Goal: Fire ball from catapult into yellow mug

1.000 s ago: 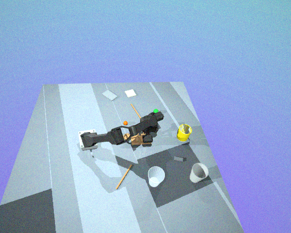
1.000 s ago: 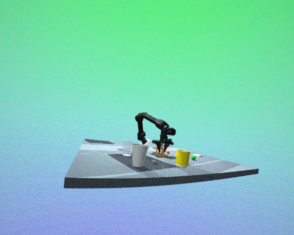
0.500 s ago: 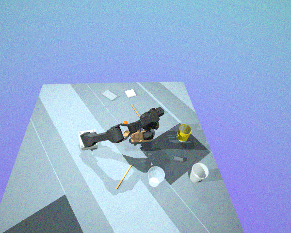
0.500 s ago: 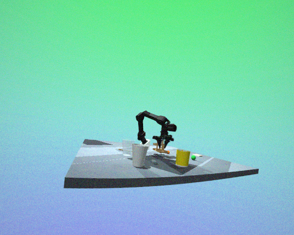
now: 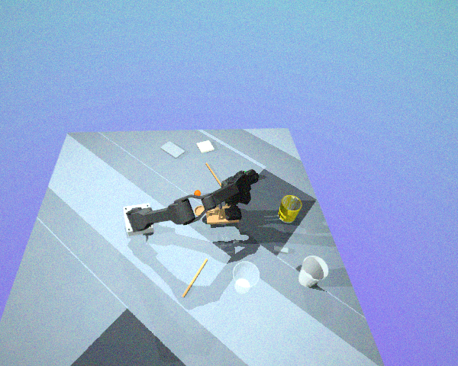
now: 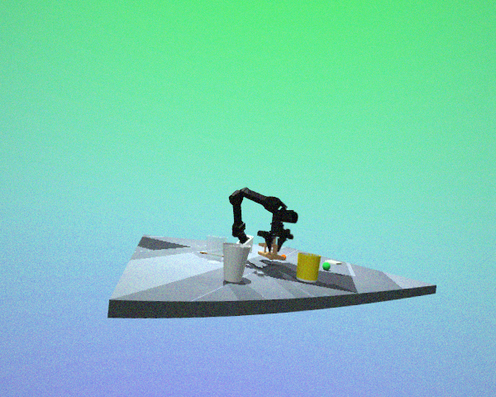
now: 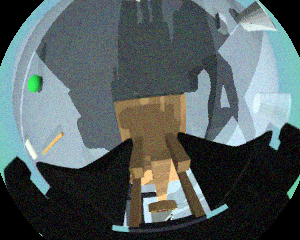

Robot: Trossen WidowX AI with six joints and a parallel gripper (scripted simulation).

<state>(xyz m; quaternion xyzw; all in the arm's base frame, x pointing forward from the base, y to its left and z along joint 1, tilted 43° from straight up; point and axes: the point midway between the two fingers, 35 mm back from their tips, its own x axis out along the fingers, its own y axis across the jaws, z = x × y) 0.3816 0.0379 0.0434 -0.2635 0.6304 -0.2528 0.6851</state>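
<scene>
My gripper tip is now 13 cm past the orange ball, 15 cm to the right of it and 5 cm above it. Also, from my gripper tip: green ball (13 cm ahead, 25 cm to the left, 4 cm below); then small grey block (20 cm ahead, 18 cm to the right, 6 cm below); then wooden catapult (7 cm behind, 2 cm to the left, 2 cm above).
</scene>
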